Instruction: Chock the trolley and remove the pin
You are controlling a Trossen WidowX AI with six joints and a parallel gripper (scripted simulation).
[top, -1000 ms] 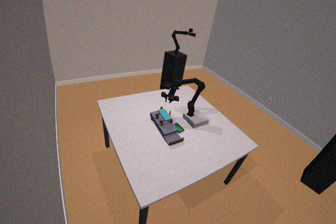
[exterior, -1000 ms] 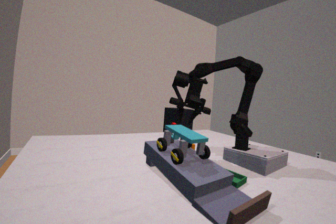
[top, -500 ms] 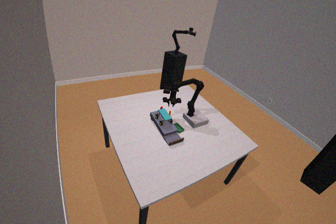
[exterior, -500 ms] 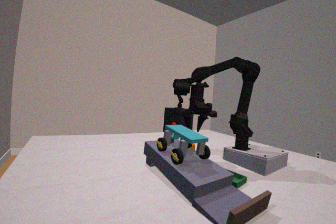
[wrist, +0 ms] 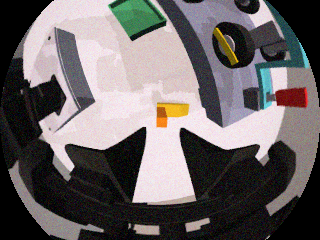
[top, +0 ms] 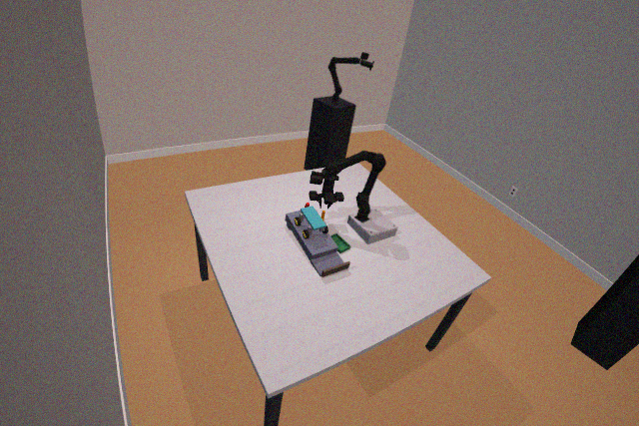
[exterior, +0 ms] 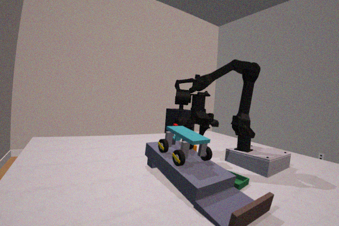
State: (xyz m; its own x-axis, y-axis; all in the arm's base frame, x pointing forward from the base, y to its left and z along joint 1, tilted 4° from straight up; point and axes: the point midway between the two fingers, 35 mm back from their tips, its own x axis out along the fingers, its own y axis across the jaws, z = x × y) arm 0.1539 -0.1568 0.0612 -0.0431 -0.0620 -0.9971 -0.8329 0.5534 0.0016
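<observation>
The yellow chock is 60 mm below my gripper tip, 20 mm ahead of it and 10 mm to the right of it. The rest, counted from my gripper tip: grey ramp: 170 mm ahead, 90 mm to the left, 40 mm below; then trolley: 170 mm ahead, 80 mm to the left, 30 mm above; then stop pin: 130 mm ahead, 50 mm above, 10 mm to the right.
</observation>
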